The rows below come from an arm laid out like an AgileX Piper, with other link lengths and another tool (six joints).
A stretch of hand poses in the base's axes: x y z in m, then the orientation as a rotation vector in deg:
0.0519, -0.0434, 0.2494, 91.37, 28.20, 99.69
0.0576, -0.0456, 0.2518, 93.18, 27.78, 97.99
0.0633, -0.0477, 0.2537, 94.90, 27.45, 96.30
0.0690, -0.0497, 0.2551, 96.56, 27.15, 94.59
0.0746, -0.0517, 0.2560, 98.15, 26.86, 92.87
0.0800, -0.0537, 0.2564, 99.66, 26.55, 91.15
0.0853, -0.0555, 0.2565, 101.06, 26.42, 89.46
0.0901, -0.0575, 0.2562, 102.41, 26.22, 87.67
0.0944, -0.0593, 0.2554, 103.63, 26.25, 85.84
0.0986, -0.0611, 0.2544, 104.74, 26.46, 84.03
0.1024, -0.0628, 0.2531, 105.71, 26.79, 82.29
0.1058, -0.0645, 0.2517, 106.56, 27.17, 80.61
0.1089, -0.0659, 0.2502, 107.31, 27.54, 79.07
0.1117, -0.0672, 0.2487, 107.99, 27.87, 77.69
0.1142, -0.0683, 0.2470, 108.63, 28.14, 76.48
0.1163, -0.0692, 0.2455, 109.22, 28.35, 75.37
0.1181, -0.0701, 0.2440, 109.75, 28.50, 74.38
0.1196, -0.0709, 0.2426, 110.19, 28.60, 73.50
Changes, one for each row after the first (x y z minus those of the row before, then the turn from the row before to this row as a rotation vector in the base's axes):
0.0057, -0.0022, 0.0024, 0.43, 1.63, -0.99
0.0057, -0.0021, 0.0019, 0.36, 1.61, -0.92
0.0057, -0.0020, 0.0014, 0.32, 1.59, -0.91
0.0056, -0.0020, 0.0009, 0.29, 1.57, -0.90
0.0054, -0.0020, 0.0004, 0.27, 1.52, -0.91
0.0053, -0.0018, 0.0001, 0.16, 1.51, -0.79
0.0048, -0.0020, -0.0003, 0.12, 1.51, -0.89
0.0043, -0.0018, -0.0008, -0.05, 1.53, -0.78
0.0042, -0.0018, -0.0010, -0.16, 1.52, -0.66
0.0038, -0.0017, -0.0013, -0.25, 1.46, -0.56
0.0034, -0.0017, -0.0014, -0.31, 1.39, -0.51
0.0031, -0.0014, -0.0015, -0.30, 1.27, -0.45
0.0028, -0.0013, -0.0015, -0.25, 1.14, -0.39
0.0025, -0.0011, -0.0017, -0.17, 1.02, -0.34
0.0021, -0.0009, -0.0015, -0.14, 0.93, -0.33
0.0018, -0.0009, -0.0015, -0.10, 0.82, -0.32
0.0015, -0.0008, -0.0014, -0.10, 0.71, -0.31

